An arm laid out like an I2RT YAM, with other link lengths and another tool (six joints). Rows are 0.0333 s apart.
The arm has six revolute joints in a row. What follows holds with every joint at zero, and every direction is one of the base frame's.
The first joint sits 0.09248 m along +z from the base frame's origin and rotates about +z.
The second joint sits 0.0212 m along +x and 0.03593 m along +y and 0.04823 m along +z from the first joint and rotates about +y.
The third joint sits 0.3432 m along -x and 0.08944 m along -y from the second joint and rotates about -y.
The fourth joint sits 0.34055 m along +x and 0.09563 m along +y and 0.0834 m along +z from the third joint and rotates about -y.
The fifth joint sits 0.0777 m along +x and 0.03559 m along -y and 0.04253 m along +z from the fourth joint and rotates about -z.
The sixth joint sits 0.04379 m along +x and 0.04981 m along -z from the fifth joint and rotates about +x.
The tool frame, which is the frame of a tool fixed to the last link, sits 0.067 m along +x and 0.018 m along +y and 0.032 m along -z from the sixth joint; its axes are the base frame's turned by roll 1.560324, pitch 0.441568 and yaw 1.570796 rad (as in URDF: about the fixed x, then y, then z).
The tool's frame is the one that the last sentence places.
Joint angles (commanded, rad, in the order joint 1, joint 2, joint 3, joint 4, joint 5, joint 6), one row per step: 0.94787, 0.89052, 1.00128, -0.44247, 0.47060, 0.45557; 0.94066, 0.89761, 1.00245, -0.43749, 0.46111, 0.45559; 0.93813, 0.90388, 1.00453, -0.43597, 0.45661, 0.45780; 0.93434, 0.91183, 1.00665, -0.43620, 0.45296, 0.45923; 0.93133, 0.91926, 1.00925, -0.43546, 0.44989, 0.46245; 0.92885, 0.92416, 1.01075, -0.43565, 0.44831, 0.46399; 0.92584, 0.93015, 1.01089, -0.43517, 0.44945, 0.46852; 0.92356, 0.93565, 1.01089, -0.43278, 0.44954, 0.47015; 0.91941, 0.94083, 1.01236, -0.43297, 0.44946, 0.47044; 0.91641, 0.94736, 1.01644, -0.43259, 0.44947, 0.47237
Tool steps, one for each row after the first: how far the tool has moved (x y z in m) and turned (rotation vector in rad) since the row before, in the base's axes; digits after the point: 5 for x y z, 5 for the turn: 0.00245, 0.00144, -0.00066, 0.00107, 0.00307, 0.00176; 0.00139, 0.00151, -0.00048, 0.00061, 0.00370, 0.00107; 0.00198, 0.00144, -0.00127, -0.00294, 0.00517, -0.00077; 0.00179, 0.00151, -0.00068, 0.00008, 0.00462, -0.00109; 0.00131, 0.00080, -0.00069, -0.00124, 0.00322, -0.00147; 0.00189, 0.00086, -0.00150, -0.00066, 0.00479, -0.00549; 0.00167, 0.00103, -0.00119, -0.00111, 0.00252, -0.00288; 0.00191, 0.00034, -0.00084, -0.00284, 0.00250, -0.00417; 0.00188, 0.00093, 0.00020, 0.00001, 0.00204, -0.00363
